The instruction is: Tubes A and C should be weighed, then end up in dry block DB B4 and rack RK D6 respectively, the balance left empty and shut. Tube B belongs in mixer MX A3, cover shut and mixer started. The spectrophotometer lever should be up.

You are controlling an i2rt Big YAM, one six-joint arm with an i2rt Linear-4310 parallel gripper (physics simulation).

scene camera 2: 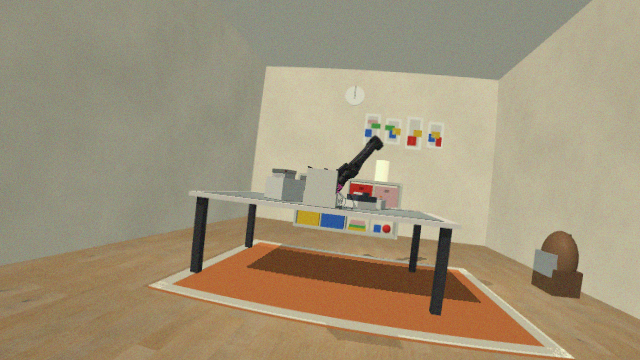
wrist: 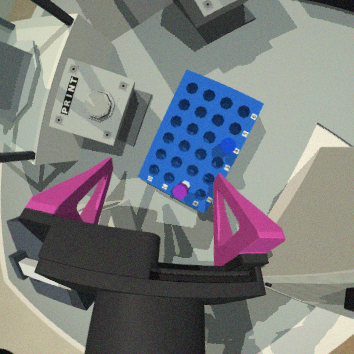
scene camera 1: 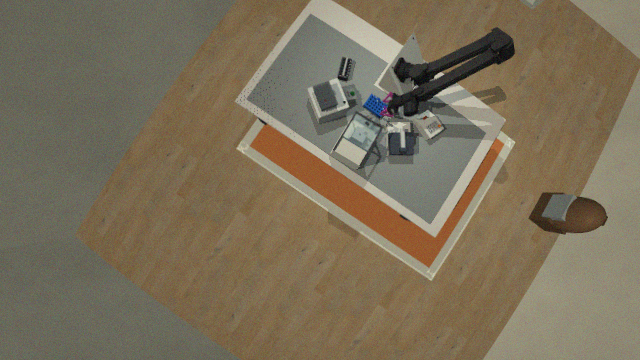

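Seen in the pictures: gripper, fingertip midpoint: (wrist: 164, 170) (scene camera 1: 381, 108); arm's base, link origin: (scene camera 1: 400, 70).
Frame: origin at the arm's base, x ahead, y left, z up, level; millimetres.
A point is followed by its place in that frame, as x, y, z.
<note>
The blue tube rack (scene camera 1: 375, 104) @(204, -26, -110) (wrist: 192, 129) @(216, -31, -132) lies below and ahead of my gripper (scene camera 1: 387, 105) @(218, 14, -80) (wrist: 164, 170) @(218, 14, -80) in the wrist view. My gripper is open and empty, with its pink fingers spread above the rack's near edge. A purple-capped tube (wrist: 180, 190) @(199, 27, -85) stands in the rack's nearest row, below the gap between the fingers and apart from both. A blue-capped tube (wrist: 228, 145) @(174, -26, -85) stands near the rack's right edge. Their letters cannot be read, and a third tube cannot be made out. The balance (scene camera 1: 350, 152) @(574, -28, 64) has a glass chamber; its door state is unclear. Its PRINT button box (wrist: 92, 102) @(304, -23, -69) stands left of the rack.
A white device with a dark top (scene camera 1: 327, 97) @(373, -275, 50) and a small black block (scene camera 1: 346, 68) @(95, -288, -104) stand beyond the rack. A dark device with a white bar (scene camera 1: 401, 142) @(354, 206, -44) and a keypad device (scene camera 1: 430, 125) @(159, 322, -79) stand near the arm. An upright pale panel (scene camera 1: 407, 55) (scene camera 2: 321, 187) rises beside the rack.
</note>
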